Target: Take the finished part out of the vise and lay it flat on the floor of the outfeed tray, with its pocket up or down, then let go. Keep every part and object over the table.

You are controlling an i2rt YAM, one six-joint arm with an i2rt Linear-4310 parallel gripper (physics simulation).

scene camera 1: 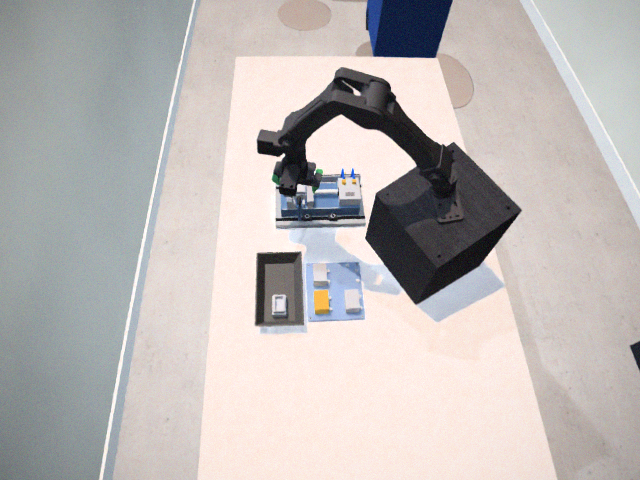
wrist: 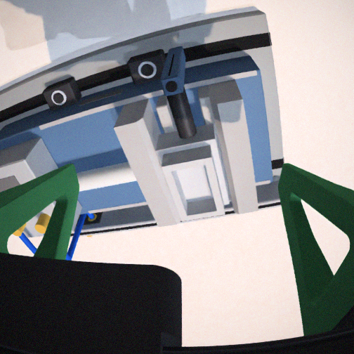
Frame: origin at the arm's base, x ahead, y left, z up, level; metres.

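Where they show: gripper, fingertip midpoint: [scene camera 1: 298, 189]; arm's base, link origin: [scene camera 1: 443, 189].
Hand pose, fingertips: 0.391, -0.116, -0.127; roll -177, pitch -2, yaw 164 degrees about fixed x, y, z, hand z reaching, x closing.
Each offset is from my fingertips to the top centre of the thing, as dx, dy, dz.
The finished part [wrist: 194, 186], light grey with a rectangular pocket facing up, sits between the two upright jaws of the vise @[-0.073, -0.054, -0.062] [wrist: 142, 155] [scene camera 1: 310, 197] in the wrist view. Its far end is near a dark rod under a blue lever [wrist: 174, 72]. In the scene view the part is mostly hidden by the gripper. My gripper [scene camera 1: 296, 183] [wrist: 178, 174] is open and empty above the vise, with one green finger out to each side of the jaws. The outfeed tray [scene camera 1: 279, 276], dark and walled, stands below the vise in the scene view.
Another light part with a pocket @[+0.072, +0.322, -0.114] [scene camera 1: 279, 305] lies in the outfeed tray. A blue pallet @[-0.096, +0.273, -0.145] [scene camera 1: 340, 281] beside it holds two light blocks and an orange block @[-0.051, +0.317, -0.117] [scene camera 1: 321, 302]. A grey block with blue nozzles @[-0.167, -0.023, -0.065] [scene camera 1: 349, 193] stands beside the vise. The black robot base [scene camera 1: 439, 222] is at right.
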